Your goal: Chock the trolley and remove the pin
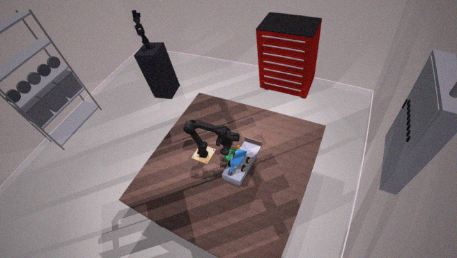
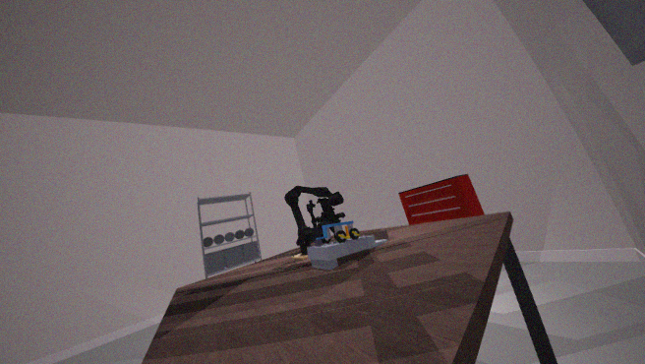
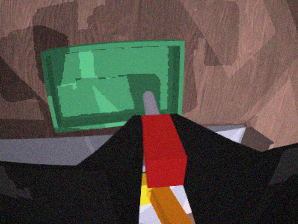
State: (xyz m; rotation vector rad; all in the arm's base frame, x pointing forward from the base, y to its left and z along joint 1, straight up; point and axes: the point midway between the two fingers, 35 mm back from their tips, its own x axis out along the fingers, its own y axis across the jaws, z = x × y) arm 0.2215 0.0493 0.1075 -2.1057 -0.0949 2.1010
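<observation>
Right now my gripper tip is 1 cm to the left of the green tray and 9 cm above it. Round my gripper tip: yellow chock (7 cm ahead, 2 cm to the right); stop pin (right at my gripper tip); blue trolley (11 cm ahead, 11 cm to the right, 2 cm above).
</observation>
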